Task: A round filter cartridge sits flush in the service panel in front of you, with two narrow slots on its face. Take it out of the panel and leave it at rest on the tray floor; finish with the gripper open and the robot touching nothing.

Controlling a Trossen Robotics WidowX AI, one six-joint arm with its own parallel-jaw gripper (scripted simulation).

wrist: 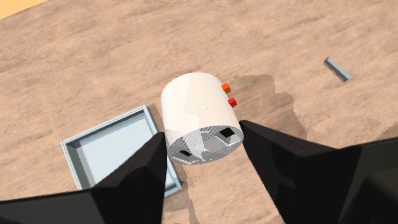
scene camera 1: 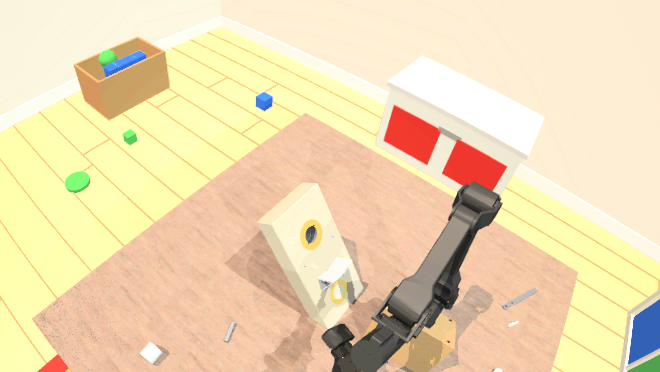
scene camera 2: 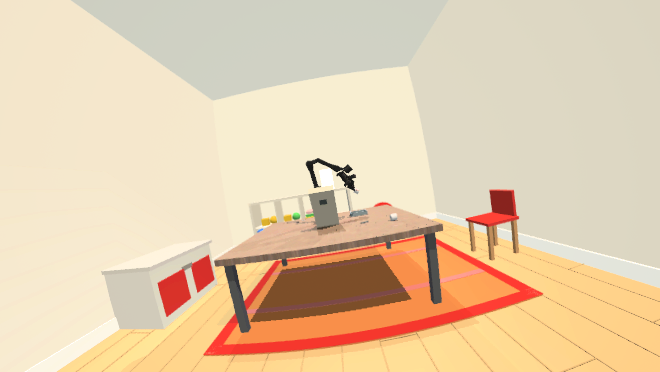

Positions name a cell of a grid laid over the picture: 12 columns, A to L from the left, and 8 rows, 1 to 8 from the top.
Labels:
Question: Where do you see a grey tray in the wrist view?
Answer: C6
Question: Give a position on a white round filter cartridge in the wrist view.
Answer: G5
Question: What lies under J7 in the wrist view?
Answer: My gripper.

